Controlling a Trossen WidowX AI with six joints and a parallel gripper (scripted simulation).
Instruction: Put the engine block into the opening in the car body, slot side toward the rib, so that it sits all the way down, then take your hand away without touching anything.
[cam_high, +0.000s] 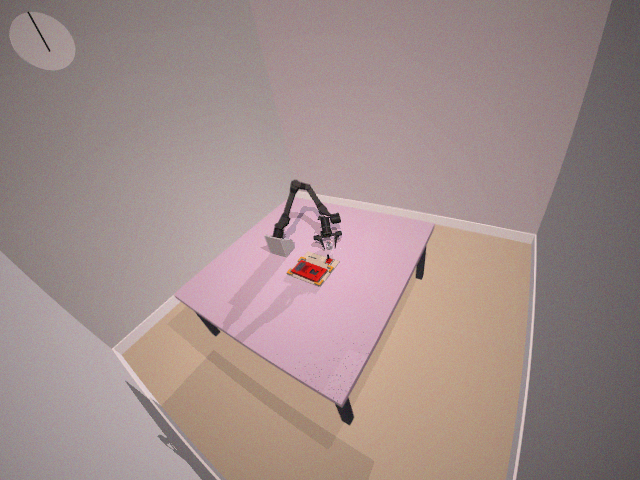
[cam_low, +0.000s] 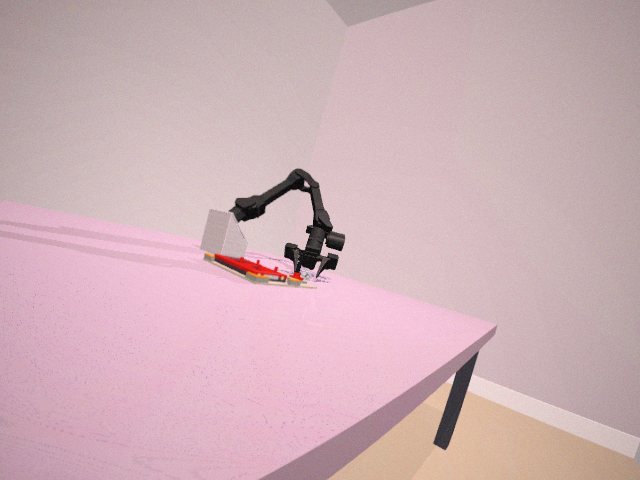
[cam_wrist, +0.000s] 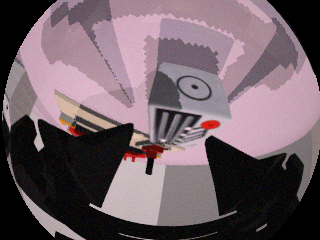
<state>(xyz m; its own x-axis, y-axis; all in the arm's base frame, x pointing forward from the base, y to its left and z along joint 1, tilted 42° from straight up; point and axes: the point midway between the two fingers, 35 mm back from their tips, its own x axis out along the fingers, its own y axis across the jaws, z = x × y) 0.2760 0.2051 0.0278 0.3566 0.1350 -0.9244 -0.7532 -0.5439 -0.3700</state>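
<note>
My gripper tip is 3 cm past the engine block, 2 cm to the right of it and 1 cm above it.
</note>
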